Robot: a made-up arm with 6 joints.
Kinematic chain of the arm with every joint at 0, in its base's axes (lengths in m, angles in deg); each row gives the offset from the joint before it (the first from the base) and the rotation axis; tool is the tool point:
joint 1: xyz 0 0 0.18 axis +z
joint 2: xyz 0 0 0 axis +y
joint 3: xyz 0 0 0.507 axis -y
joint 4: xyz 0 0 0 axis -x
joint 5: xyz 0.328 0 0 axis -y
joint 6: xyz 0 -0.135 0 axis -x
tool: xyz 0 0 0
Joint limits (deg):
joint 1: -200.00..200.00
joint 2: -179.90..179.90
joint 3: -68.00..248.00
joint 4: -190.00..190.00
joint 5: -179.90..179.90
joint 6: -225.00..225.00
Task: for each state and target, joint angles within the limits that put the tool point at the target. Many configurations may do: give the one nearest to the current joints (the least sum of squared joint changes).
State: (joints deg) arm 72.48 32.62 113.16 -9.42 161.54 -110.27
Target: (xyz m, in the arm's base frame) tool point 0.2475 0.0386 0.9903
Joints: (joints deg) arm 38.50 16.34 102.58 -23.45 161.54 -110.27
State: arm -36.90 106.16 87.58 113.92 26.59 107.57
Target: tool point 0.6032 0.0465 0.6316
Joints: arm -1.06 76.41 127.77 115.28 26.59 107.57
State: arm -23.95 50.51 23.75 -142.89 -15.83 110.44
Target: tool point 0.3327 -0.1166 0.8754
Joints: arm -38.35 6.56 53.57 -148.41 -15.83 110.44
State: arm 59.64 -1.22 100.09 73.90 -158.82 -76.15
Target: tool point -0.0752 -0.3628 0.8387
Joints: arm 71.80 -5.83 126.81 71.92 -158.82 -76.15
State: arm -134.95 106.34 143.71 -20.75 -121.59 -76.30
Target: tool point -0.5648 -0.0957 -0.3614
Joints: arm -157.49 151.53 142.24 -18.72 -121.59 -76.30
